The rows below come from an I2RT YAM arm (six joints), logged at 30 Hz.
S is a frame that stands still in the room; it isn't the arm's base.
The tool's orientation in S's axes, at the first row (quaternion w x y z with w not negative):
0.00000 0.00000 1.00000 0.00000
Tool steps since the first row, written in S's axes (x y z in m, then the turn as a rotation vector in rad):
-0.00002 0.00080 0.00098 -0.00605 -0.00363 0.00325
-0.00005 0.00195 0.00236 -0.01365 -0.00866 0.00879
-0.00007 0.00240 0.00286 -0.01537 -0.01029 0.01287
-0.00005 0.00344 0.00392 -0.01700 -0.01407 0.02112
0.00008 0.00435 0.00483 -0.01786 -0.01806 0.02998
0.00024 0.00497 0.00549 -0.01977 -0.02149 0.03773
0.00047 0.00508 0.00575 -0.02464 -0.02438 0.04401
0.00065 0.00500 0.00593 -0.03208 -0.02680 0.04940
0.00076 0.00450 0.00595 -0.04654 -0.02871 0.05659
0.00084 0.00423 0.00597 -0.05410 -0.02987 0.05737
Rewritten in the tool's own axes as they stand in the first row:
0.00002 0.00080 -0.00098 0.00605 -0.00363 -0.00325
0.00005 0.00195 -0.00236 0.01365 -0.00866 -0.00879
0.00007 0.00240 -0.00286 0.01537 -0.01029 -0.01287
0.00005 0.00344 -0.00392 0.01700 -0.01407 -0.02112
-0.00008 0.00435 -0.00483 0.01786 -0.01806 -0.02998
-0.00024 0.00497 -0.00549 0.01977 -0.02149 -0.03773
-0.00047 0.00508 -0.00575 0.02464 -0.02438 -0.04401
-0.00065 0.00500 -0.00593 0.03208 -0.02680 -0.04940
-0.00076 0.00450 -0.00595 0.04654 -0.02871 -0.05659
-0.00084 0.00423 -0.00597 0.05410 -0.02987 -0.05737

